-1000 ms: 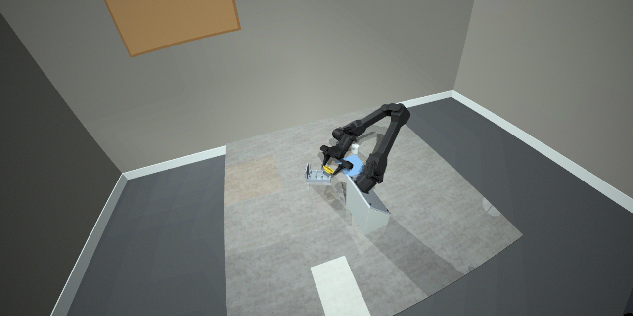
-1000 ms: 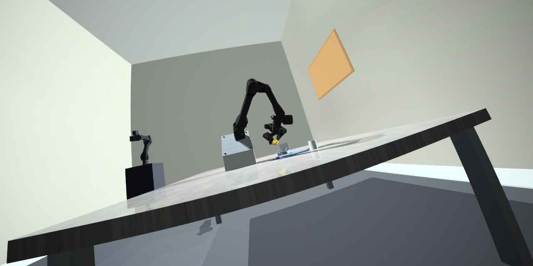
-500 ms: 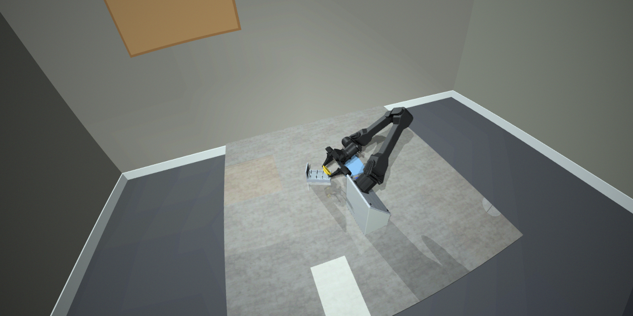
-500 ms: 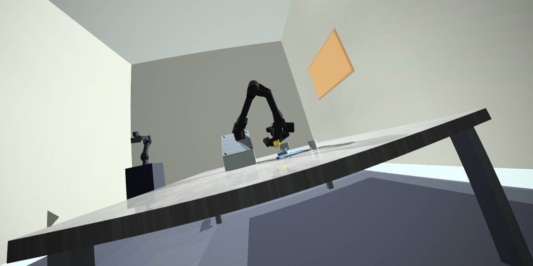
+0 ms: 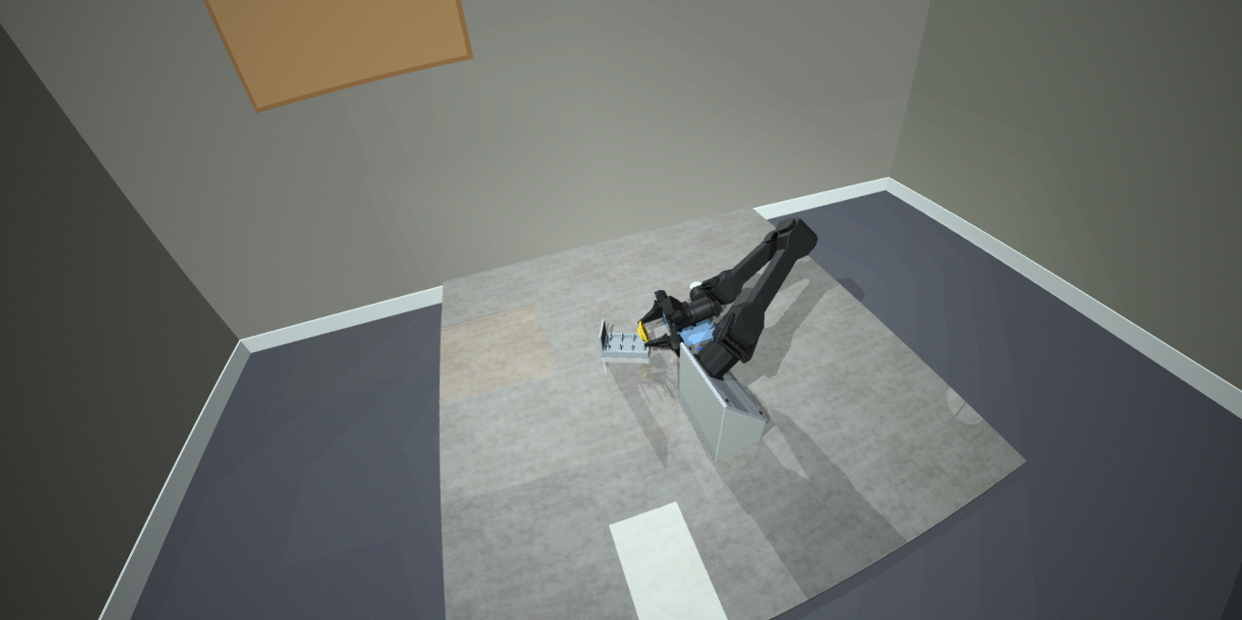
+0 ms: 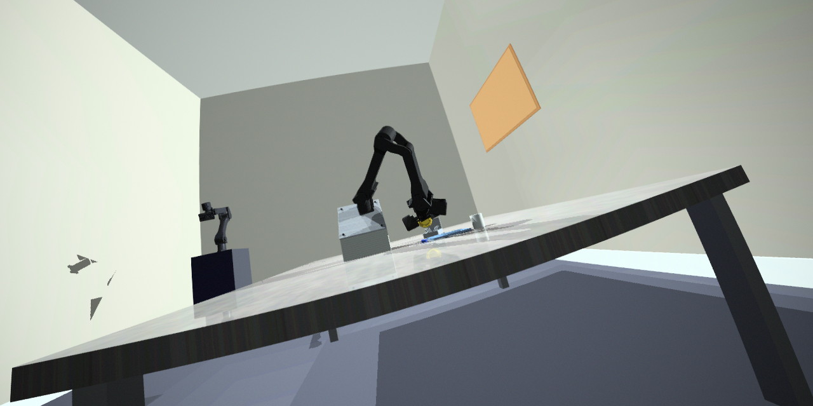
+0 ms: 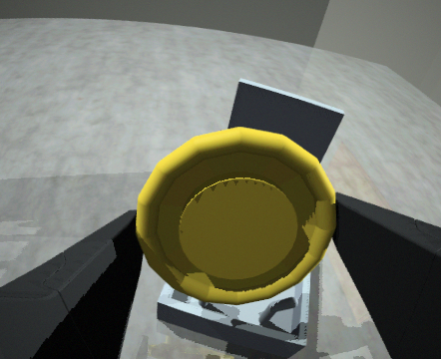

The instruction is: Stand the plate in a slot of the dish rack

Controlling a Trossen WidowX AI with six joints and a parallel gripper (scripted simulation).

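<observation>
My gripper tip is now 40 mm short of the grey dish rack, 30 mm to the right of it and 50 mm above it. Also, from my gripper tip: white cylinder 120 mm ahead, 260 mm to the right, 50 mm below; blue mat 20 mm ahead, 170 mm to the right, 70 mm below; yellow plate 10 mm to the right.
</observation>
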